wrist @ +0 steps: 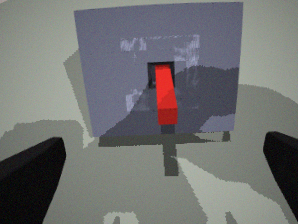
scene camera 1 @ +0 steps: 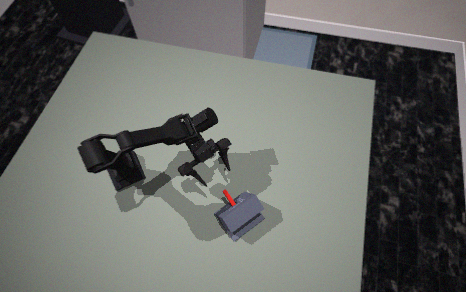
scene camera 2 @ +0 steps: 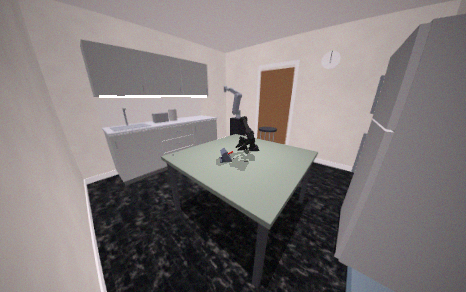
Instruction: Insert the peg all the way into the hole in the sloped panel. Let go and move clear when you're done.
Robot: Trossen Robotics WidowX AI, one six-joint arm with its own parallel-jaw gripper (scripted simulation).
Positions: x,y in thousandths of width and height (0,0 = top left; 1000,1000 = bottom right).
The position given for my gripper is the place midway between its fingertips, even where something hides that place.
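Observation:
A red peg (wrist: 559,458) is visible. My gripper (scene camera 1: 469,611) is visible as well, also in the wrist view as the gripper (wrist: 555,645).

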